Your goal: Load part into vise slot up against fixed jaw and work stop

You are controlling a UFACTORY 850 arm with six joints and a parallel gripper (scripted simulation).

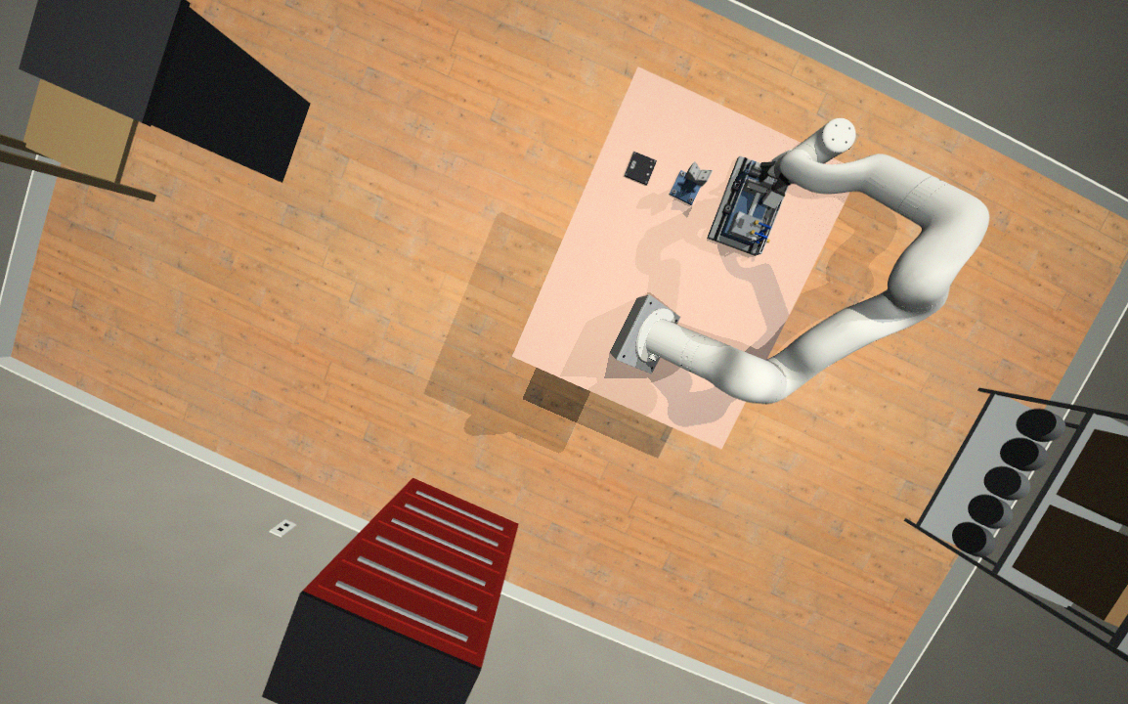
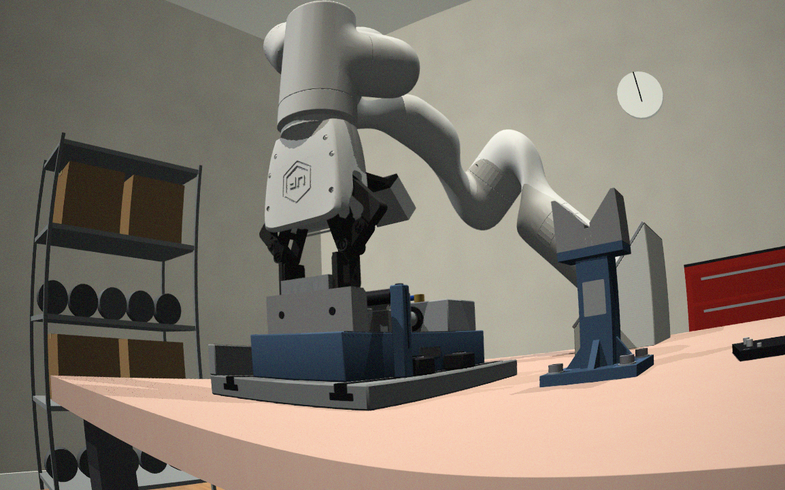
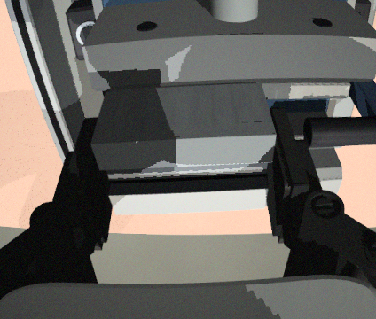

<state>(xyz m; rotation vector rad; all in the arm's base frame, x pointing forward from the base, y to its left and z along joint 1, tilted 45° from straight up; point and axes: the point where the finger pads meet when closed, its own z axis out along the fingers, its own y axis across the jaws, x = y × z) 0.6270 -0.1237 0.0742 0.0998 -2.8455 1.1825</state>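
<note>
The part lies right at my hand. Round my hand: cylinder rod 9 cm behind, 3 cm below, 1 cm to the left; then moving jaw 4 cm behind, 3 cm below, 2 cm to the left; then work stop rod 7 cm to the left, 2 cm below.
</note>
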